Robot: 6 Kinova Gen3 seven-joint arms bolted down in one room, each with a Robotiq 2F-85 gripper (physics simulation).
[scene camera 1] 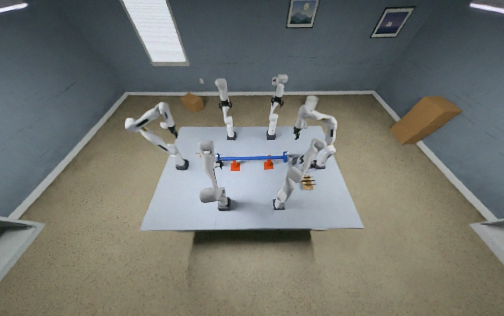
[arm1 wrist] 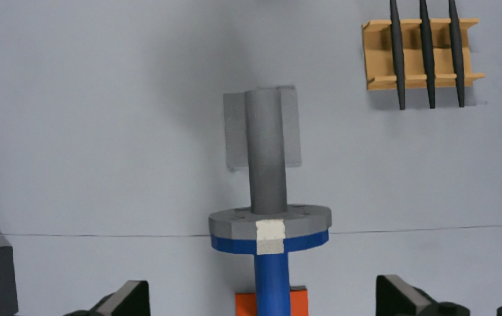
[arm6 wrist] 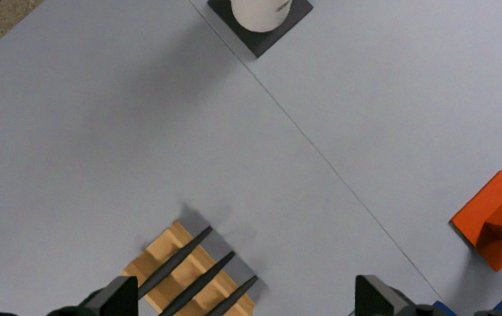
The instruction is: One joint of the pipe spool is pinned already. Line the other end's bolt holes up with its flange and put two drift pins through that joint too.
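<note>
In the arm1 wrist view, the blue spool [arm1 wrist: 272, 280] [scene camera 1: 252, 158] meets a grey flange [arm1 wrist: 232, 230] face to face. White marks [arm1 wrist: 270, 229] on both rims line up, and no pin shows in this joint. My arm1 gripper [arm1 wrist: 262, 300] is open, its fingers to either side of the spool. Three dark drift pins [arm1 wrist: 428, 55] [arm6 wrist: 197, 285] lie across a tan rack [arm1 wrist: 375, 50] [arm6 wrist: 162, 240] [scene camera 1: 307, 186]. My arm6 gripper [arm6 wrist: 246, 300] is open, the rack at its left finger. In the scene view, the front-left arm's gripper [scene camera 1: 219, 163] is at the spool's left end; its fingers are too small to judge.
Orange supports [arm1 wrist: 299, 305] [arm6 wrist: 472, 215] [scene camera 1: 235, 166] stand under the spool. The grey pipe [arm1 wrist: 267, 150] rests on a grey bracket [arm1 wrist: 235, 130]. A white arm base [arm6 wrist: 260, 15] on a dark plate [arm6 wrist: 257, 47] stands at arm6's view top. Six arms stand around the table [scene camera 1: 250, 220].
</note>
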